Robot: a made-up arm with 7 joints.
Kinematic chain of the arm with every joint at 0, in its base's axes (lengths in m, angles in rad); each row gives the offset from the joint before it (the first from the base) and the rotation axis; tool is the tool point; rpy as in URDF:
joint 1: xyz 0 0 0.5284 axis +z
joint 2: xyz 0 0 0 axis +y
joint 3: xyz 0 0 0.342 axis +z
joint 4: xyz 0.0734 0 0 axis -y
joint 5: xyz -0.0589 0 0.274 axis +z
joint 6: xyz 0 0 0 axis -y
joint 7: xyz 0.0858 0 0 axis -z
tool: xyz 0 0 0 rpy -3.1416 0 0
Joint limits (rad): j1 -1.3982..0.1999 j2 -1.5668..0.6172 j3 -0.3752..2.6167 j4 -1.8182..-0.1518 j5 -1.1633..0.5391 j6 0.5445..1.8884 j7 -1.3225..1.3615
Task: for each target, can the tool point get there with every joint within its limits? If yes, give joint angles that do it. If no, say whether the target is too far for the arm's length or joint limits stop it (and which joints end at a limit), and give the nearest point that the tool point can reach.
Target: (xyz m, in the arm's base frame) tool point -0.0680 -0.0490 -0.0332
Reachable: no: joint limits stop it (at a limit: joint 1, joint 2, joint 3, joint 4, joint 5, joint 6) | nearest point -0.2877 0.1033 0.1807 | short by 0.342 m
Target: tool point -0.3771 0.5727 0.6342
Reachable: yes | joints -0.5590 -1.2800 1.8638 -0.7947 -0.6584 1.4104 -0.2751
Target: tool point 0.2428 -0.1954 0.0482
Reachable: no: joint limits stop it (at a limit: joint 2, joint 4) | nearest point 0.3545 -0.2853 0.5126 | short by 0.486 m
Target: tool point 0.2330 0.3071 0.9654
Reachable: yes | joints -0.6846 0.0243 1.5641 -1.2637 0.4027 0.6461 0.3418
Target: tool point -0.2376 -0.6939 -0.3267
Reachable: no: too far | nearest point -0.0521 -0.4965 0.5241 | short by 0.893 m
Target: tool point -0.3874 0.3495 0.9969
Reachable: yes | joints -0.1995 -0.6093 1.9073 -0.8157 -0.4290 1.7594 -0.0966
